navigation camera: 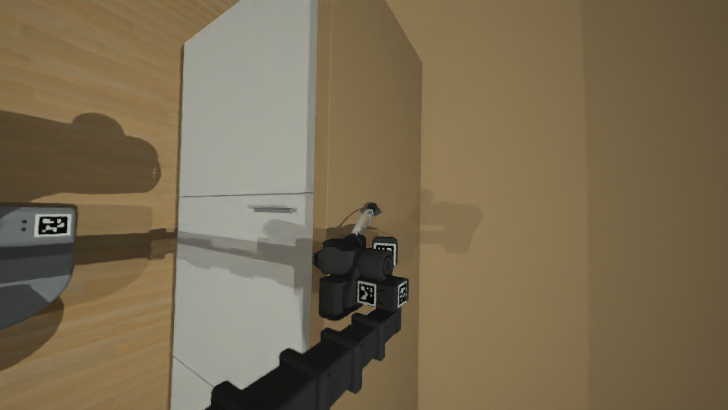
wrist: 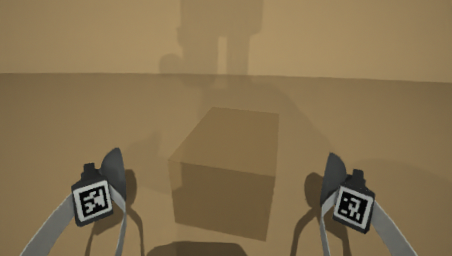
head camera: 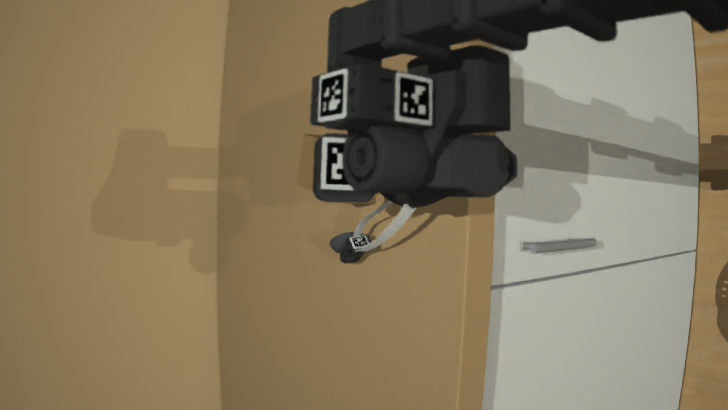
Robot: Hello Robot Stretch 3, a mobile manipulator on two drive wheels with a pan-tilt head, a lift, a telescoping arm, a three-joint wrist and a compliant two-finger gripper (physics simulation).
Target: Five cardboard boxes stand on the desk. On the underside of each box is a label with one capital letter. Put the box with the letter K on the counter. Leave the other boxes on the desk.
Labels:
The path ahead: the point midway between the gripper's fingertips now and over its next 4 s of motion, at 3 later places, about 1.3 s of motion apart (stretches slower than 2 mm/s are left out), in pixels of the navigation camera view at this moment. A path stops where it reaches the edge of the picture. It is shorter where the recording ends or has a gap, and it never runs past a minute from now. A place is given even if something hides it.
My gripper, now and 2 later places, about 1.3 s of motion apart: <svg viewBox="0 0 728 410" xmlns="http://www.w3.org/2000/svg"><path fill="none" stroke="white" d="M374 239L409 243L399 247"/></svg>

